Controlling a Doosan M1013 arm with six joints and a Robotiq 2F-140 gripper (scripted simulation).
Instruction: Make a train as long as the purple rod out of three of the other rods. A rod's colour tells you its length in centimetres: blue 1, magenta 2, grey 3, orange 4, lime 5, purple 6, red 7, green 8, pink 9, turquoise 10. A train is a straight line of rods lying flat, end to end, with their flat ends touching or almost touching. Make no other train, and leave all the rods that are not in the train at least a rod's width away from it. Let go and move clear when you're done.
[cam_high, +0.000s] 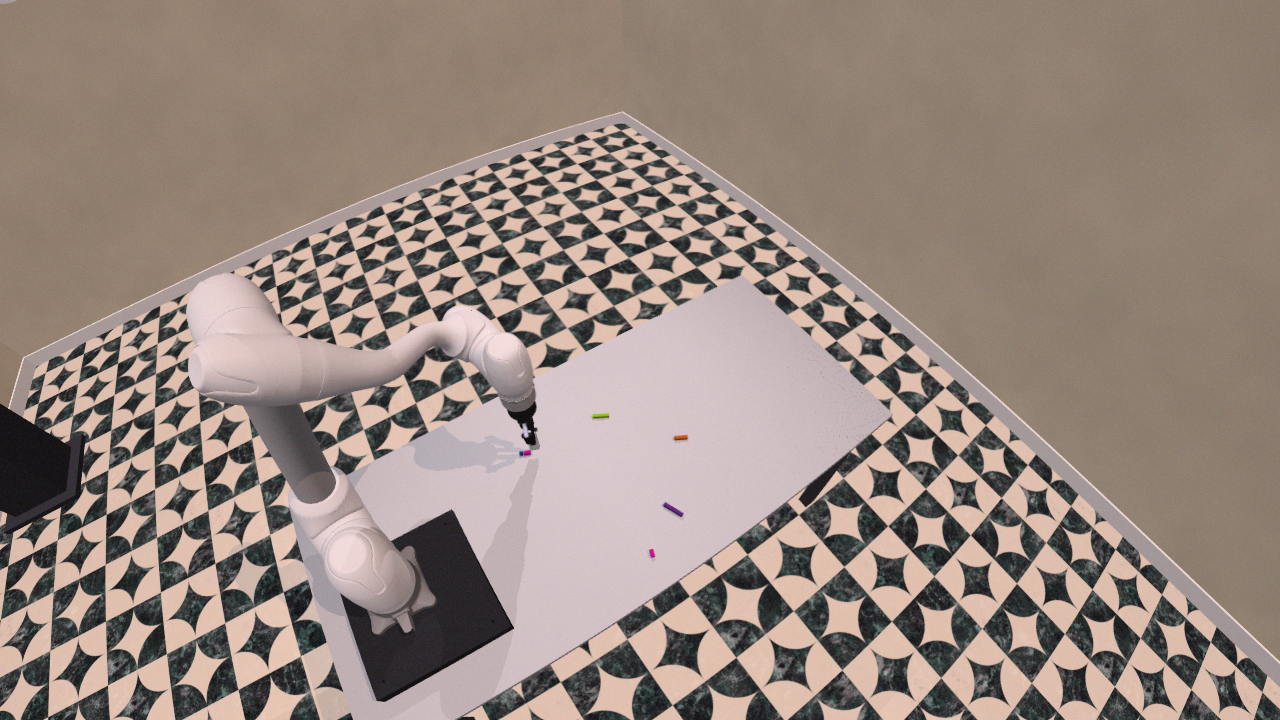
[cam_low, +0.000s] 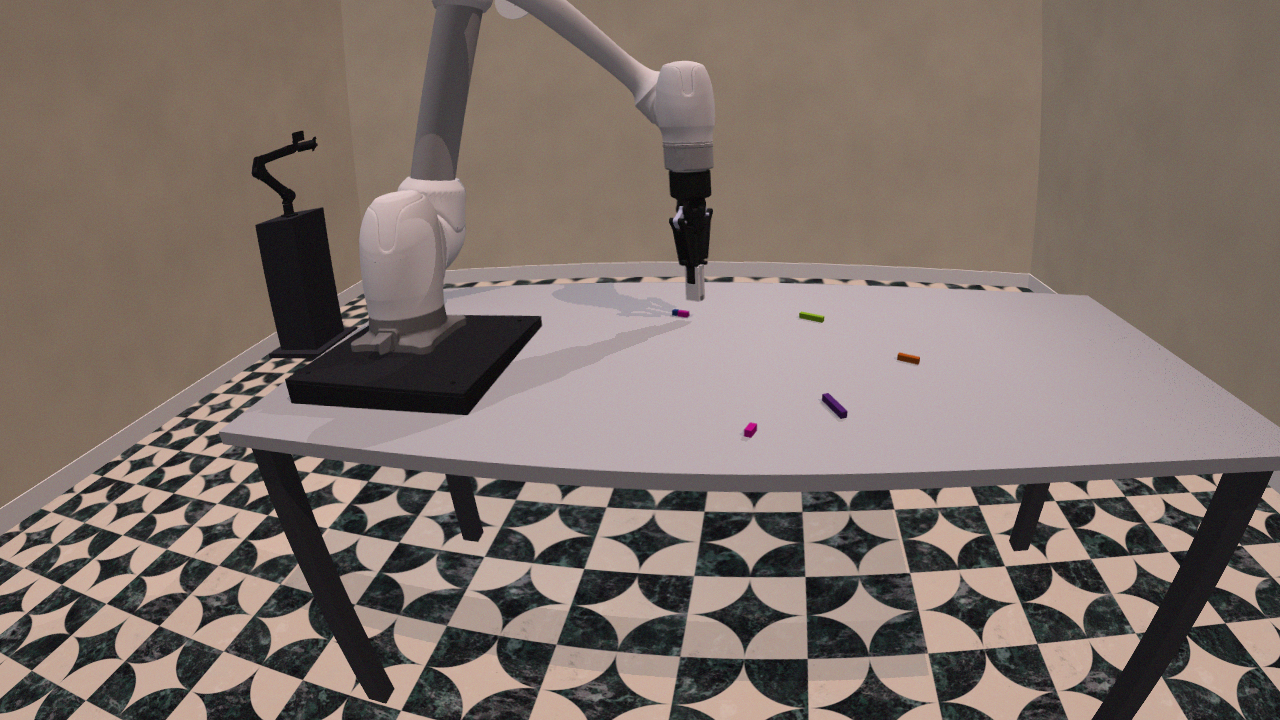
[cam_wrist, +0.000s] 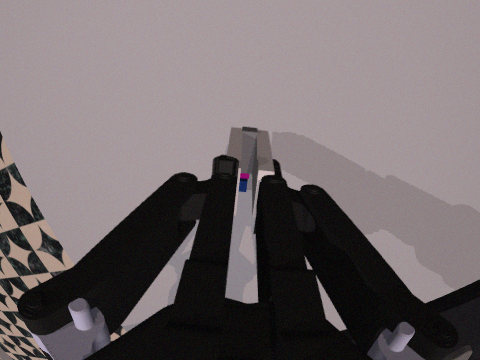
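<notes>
Now: the small blue rod 40 mm behind my hand, 20 mm to the left of it and 70 mm below it. Round my hand: grey rod 30 mm below; then lime rod 220 mm ahead, 70 mm below; then orange rod 380 mm ahead, 200 mm to the right, 70 mm below.
</notes>
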